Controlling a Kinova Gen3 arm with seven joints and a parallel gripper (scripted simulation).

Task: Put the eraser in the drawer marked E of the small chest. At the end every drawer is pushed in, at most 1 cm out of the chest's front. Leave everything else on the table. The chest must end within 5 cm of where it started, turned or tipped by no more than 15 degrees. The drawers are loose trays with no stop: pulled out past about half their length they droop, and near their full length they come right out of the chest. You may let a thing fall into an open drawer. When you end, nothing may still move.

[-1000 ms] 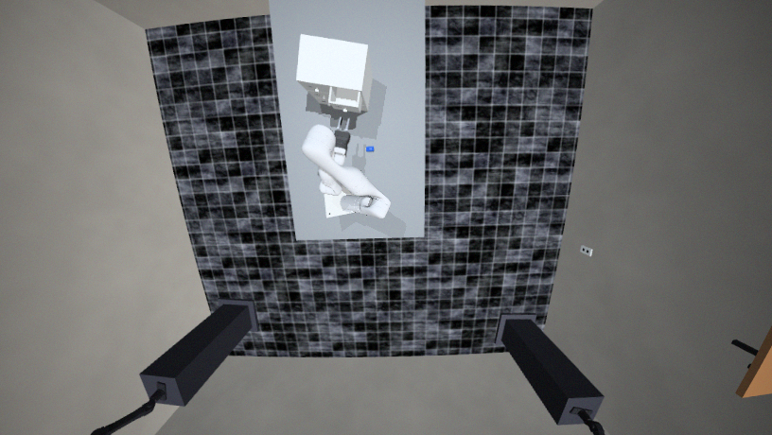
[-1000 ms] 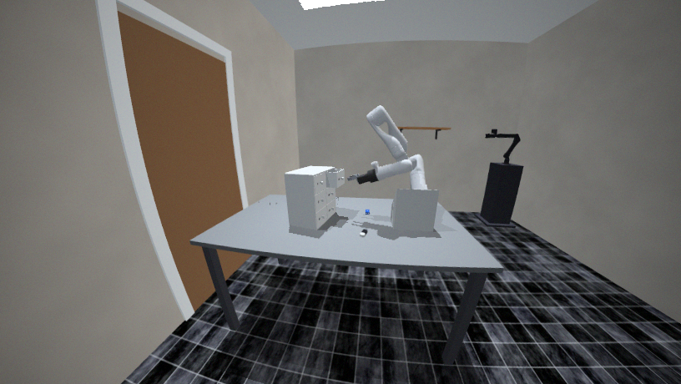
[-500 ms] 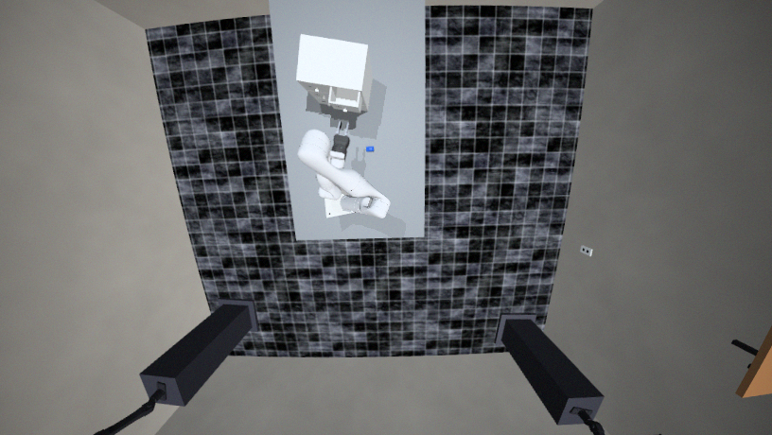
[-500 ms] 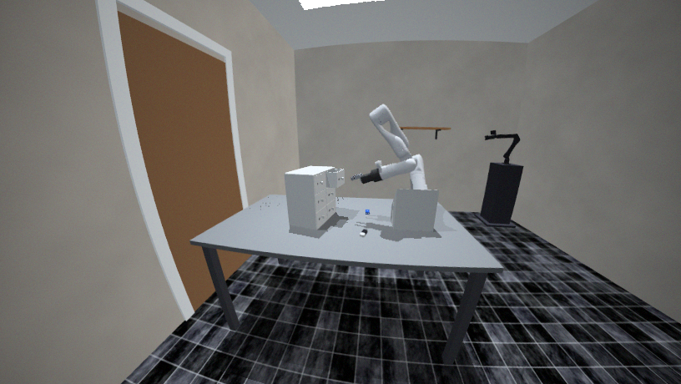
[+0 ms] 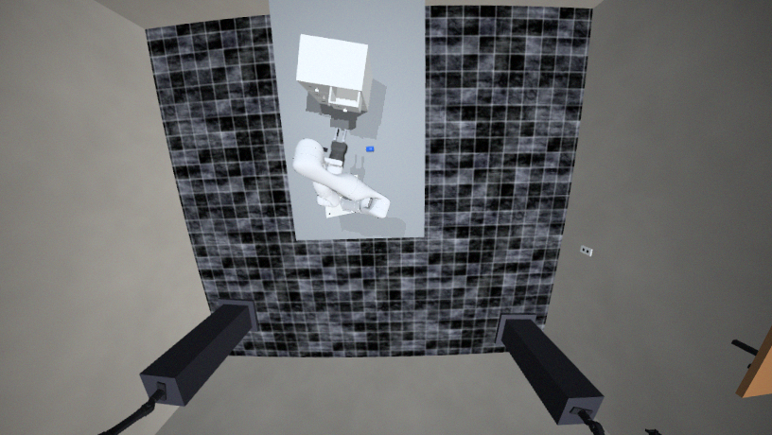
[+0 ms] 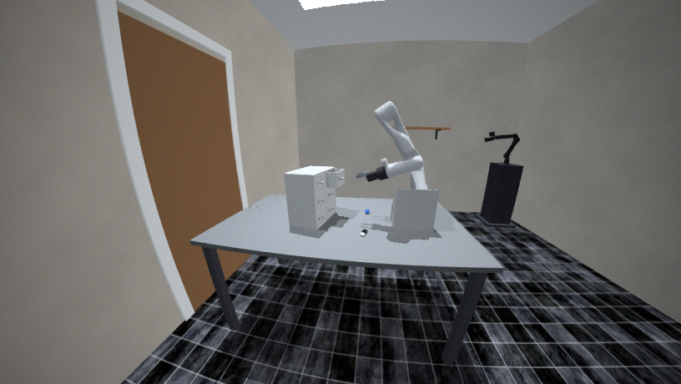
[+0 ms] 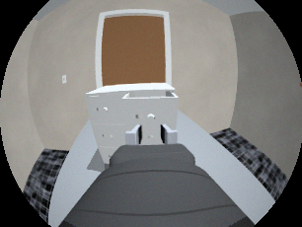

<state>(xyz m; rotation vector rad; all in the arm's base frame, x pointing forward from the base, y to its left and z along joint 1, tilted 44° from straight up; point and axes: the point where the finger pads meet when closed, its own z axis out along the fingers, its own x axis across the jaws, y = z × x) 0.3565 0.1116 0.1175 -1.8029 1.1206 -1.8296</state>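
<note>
My hand is 280 mm above the black-and-white piece, 190 mm to the right of it and 50 mm past it. From my hand the other things lie so: blue block (280 mm below, 110 mm to the right, 40 mm behind); then drawer (290 mm ahead, 260 mm below, 110 mm to the left).
</note>
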